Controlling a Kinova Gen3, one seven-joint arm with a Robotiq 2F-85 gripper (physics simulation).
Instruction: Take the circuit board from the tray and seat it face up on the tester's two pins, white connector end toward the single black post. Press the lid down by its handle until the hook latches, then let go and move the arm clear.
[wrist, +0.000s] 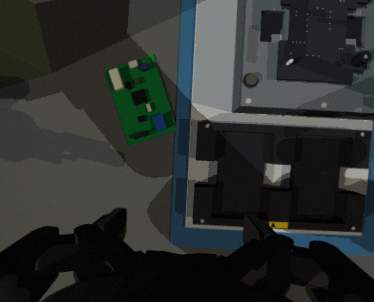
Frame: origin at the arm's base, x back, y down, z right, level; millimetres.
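Where they show: gripper, fingertip midpoint: (184, 224).
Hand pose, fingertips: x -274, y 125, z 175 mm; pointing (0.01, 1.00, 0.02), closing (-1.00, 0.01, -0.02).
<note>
After its pixels a point has its place.
The green circuit board (137, 102) @[y 263, x -197, z 66 mm] lies face up on the table, outside the tray and left of the blue mat, its lower right corner close to the mat's edge. It is turned at an angle, with the white connector at its upper left and a blue part at its lower right. The black tray (290, 129) @[y 240, x -397, z 92 mm] has two pockets, and no board shows in them. The grey tester (300, 100) @[y 208, x -391, z 62 mm] is partly in view at the upper right, with a dark bed, a small light pin and a round dark post (251, 80) @[y 203, x -335, z 45 mm]. My gripper (184, 224) @[y 125, x -274, z 175 mm] is open and empty, nearer the bottom than the board.
A blue mat (187, 40) @[y 266, x -261, z -23 mm] borders the tester and the tray. A yellow label (278, 225) @[y 240, x -393, z 215 mm] is on the tray's lower edge, beside my right fingertip. Dark and olive shapes stand at the upper left, and shadows cross the table. The tester's lid handle and hook cannot be made out.
</note>
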